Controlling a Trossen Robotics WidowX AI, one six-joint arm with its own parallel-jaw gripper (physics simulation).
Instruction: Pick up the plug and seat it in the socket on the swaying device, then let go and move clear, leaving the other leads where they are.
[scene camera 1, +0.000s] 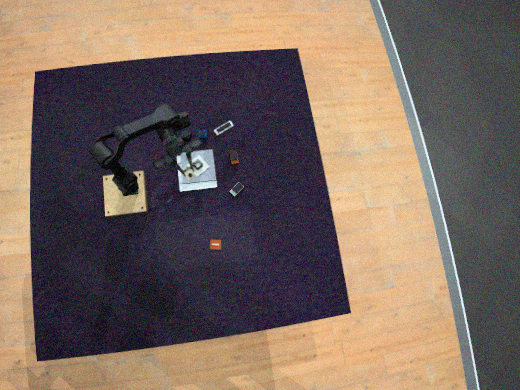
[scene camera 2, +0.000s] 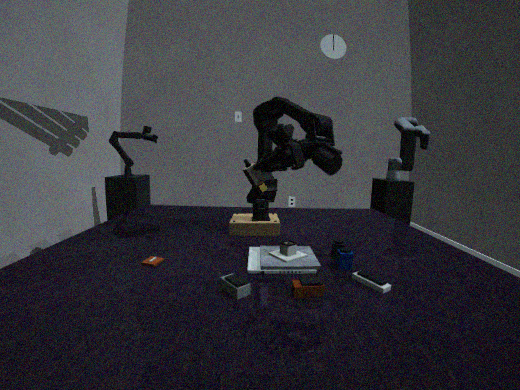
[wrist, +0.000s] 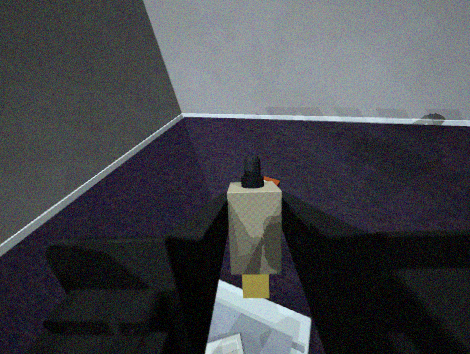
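Observation:
My gripper (scene camera 1: 186, 169) (scene camera 2: 259, 175) (wrist: 253, 198) is shut on the plug, a beige block (scene camera 1: 190, 175) (scene camera 2: 257, 175) (wrist: 255, 235) with a black cable stub and a yellow tip. In scene view 2 the plug is tilted, with its yellow tip low, and is held above the device's level. The device is a pale grey, layered slab (scene camera 1: 210, 175) (scene camera 2: 254, 262) (wrist: 290, 317) on the dark mat. On it lies a white square plate (scene camera 2: 280, 255) (wrist: 225, 346) with the small raised socket (scene camera 1: 198, 164) (scene camera 2: 288, 249). The plug and socket are apart. The socket opening is hidden in the wrist view.
Beyond the device lie a grey block (scene camera 1: 236, 189) (scene camera 2: 235, 286), an orange block (scene camera 1: 233, 157) (scene camera 2: 308, 288) and a white bar (scene camera 1: 224, 127) (scene camera 2: 371, 281). A blue block (scene camera 1: 202, 133) (scene camera 2: 343, 260) is beside it. An orange-red piece (scene camera 1: 215, 244) (scene camera 2: 152, 261) (wrist: 271, 180) lies farther off.

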